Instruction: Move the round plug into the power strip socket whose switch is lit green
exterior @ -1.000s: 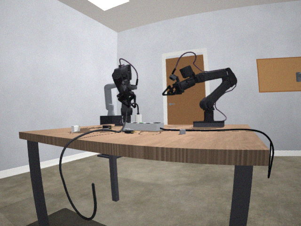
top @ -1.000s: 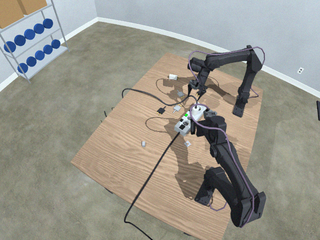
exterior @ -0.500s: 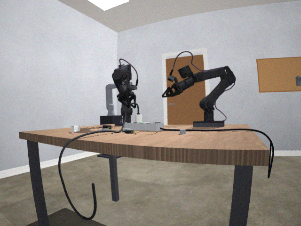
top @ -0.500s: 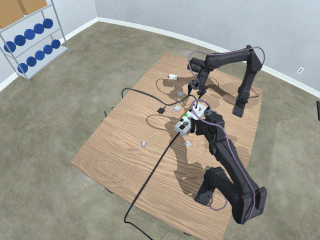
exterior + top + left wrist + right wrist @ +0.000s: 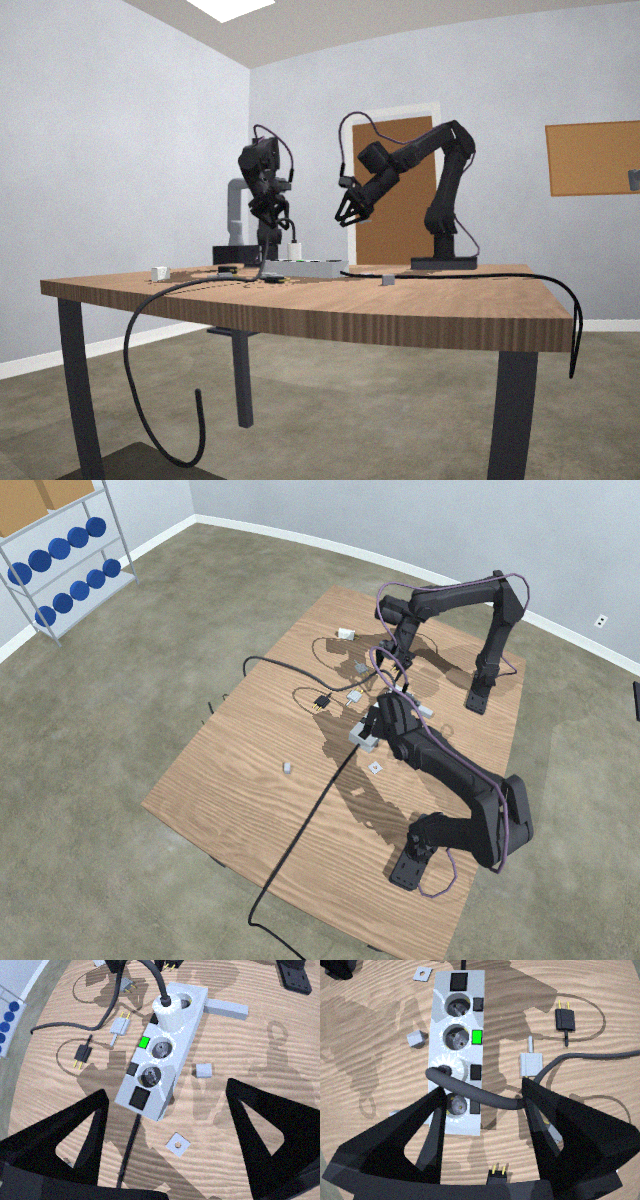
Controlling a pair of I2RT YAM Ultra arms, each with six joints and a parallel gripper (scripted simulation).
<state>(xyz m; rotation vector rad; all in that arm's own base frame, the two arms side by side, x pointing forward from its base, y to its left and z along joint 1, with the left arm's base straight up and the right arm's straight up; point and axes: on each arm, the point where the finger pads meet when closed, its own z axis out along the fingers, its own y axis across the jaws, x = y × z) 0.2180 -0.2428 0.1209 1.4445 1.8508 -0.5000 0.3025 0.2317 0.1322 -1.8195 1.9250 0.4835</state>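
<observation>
Right now the white round plug is 4 cm behind my right hand, 2 cm to the left of it and 8 cm below it. From my right hand the other things lie so: white adapter: 22 cm ahead, 23 cm to the right, 12 cm below; grey bar: 13 cm behind, 4 cm to the right, 13 cm below.
</observation>
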